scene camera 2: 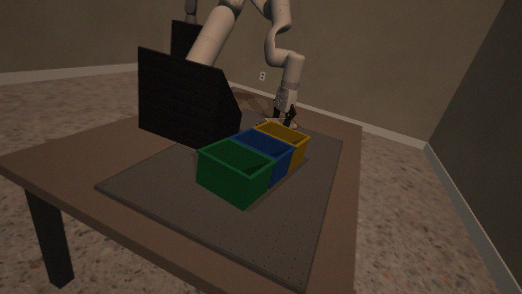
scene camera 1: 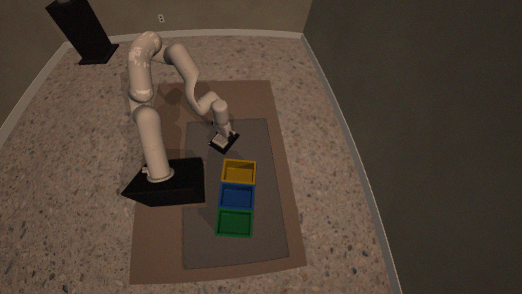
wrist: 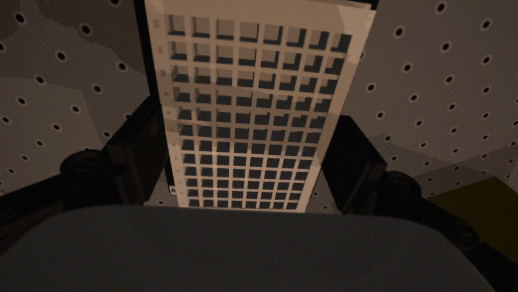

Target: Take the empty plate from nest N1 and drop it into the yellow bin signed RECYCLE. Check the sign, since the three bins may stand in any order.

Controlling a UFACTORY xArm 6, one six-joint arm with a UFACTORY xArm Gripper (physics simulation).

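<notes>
The white plate, with a grid of empty square wells, is held level between the fingers of my gripper. The gripper is shut on its two long sides. The plate is slightly above the black nest, whose edge shows past the plate's left side in the wrist view; no N1 label is readable. The yellow bin stands close by, and its corner shows at the lower right of the wrist view. No RECYCLE sign is readable.
The blue bin and green bin stand in a row with the yellow one on the grey perforated board. The arm's black pedestal stands beside the bins on the brown table.
</notes>
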